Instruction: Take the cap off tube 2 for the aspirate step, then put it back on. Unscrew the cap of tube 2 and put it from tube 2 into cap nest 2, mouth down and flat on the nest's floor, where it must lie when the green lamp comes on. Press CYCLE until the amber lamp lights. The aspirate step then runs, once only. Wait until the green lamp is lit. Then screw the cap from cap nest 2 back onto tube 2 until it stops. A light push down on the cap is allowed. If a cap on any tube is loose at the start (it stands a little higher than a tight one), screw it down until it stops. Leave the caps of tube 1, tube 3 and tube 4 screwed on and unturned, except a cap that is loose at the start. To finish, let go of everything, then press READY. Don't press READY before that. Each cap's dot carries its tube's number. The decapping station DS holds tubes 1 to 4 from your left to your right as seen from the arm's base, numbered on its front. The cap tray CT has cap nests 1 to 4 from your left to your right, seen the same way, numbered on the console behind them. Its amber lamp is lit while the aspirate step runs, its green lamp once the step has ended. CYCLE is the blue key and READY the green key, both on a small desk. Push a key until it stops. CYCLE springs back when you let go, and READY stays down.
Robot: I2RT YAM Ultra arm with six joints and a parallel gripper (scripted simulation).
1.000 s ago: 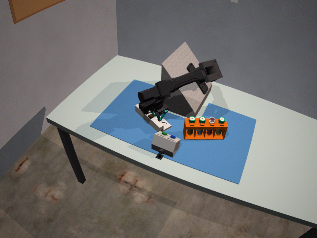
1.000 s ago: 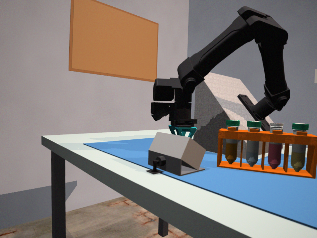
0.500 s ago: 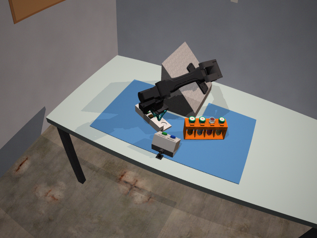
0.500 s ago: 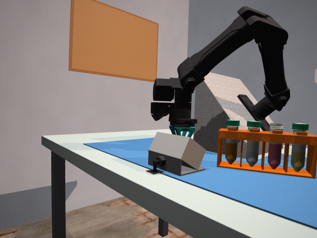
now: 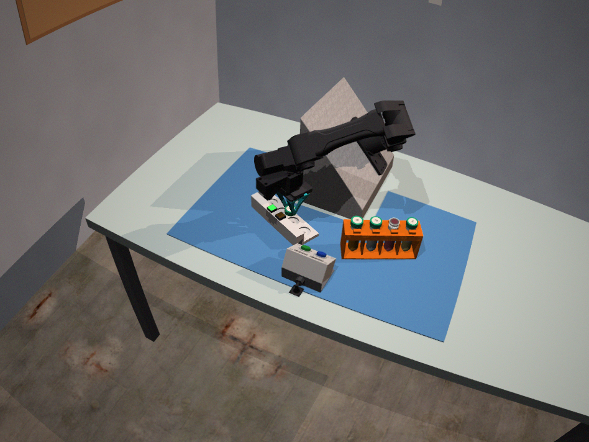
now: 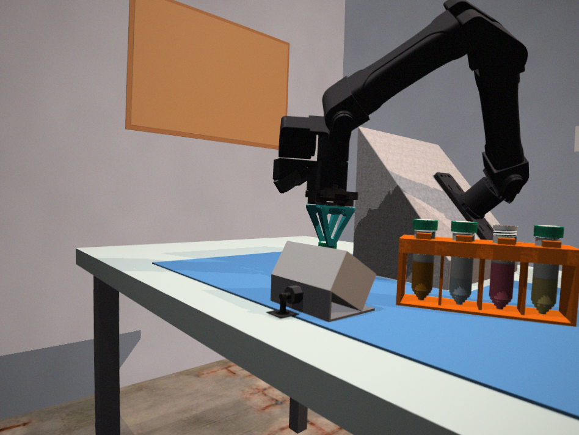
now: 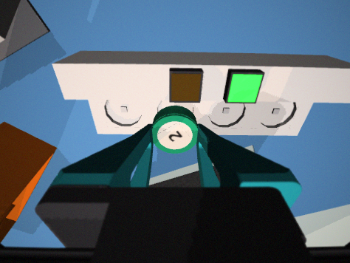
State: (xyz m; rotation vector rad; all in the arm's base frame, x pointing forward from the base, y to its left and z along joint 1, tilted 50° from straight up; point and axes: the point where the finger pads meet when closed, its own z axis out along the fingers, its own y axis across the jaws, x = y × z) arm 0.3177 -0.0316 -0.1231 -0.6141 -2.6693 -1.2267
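Now: hand 20 cm to the right of the cap 4, 5 cm below it and 1 cm short of it. Also, from my hand: cap 3 (25 cm to the left, 5 cm above, 1 cm behind); cap 2 (1 cm below); key desk (14 cm ahead, 13 cm to the left, 2 cm below).
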